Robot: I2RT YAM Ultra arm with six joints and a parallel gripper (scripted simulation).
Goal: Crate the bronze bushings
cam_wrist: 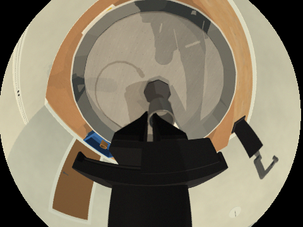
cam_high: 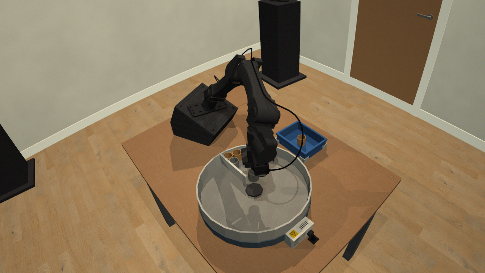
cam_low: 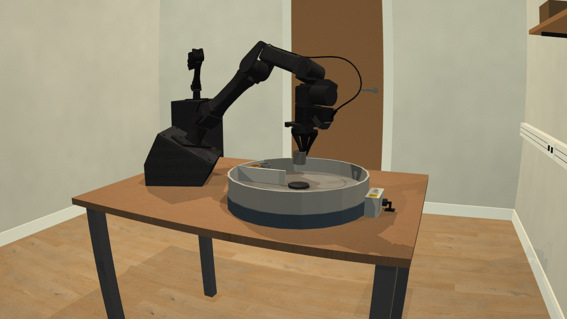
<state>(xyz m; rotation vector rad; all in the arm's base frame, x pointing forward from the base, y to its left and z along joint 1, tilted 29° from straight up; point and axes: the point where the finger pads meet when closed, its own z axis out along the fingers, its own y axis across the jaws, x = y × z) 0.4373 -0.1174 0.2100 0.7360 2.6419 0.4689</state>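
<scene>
My hand is 10 cm above the grey turntable, 1 cm to the left of it and 1 cm past it. The rest, counted from my hand: blue crate 34 cm to the left, 13 cm below, 13 cm behind.
</scene>
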